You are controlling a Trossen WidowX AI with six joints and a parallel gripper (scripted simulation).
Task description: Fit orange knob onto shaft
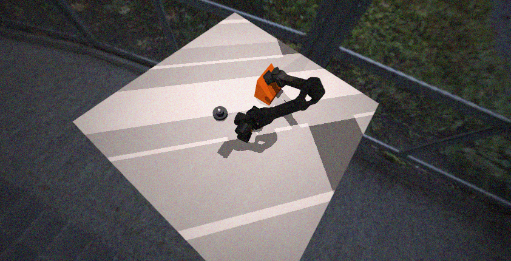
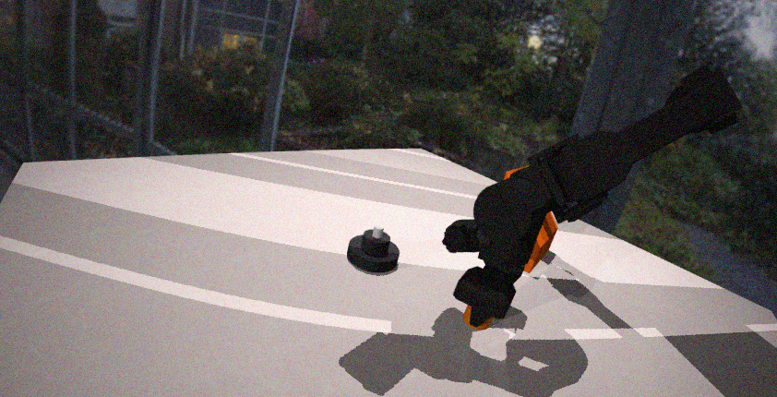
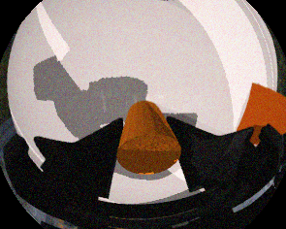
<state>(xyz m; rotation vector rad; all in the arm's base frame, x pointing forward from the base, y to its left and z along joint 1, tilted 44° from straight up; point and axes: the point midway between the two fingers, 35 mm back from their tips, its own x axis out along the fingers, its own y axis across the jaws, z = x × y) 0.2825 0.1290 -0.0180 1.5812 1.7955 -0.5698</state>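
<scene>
My gripper tip is 30 mm below the orange knob. Round my gripper tip: pedestal: 20 mm ahead, 200 mm to the right, 20 mm above.
</scene>
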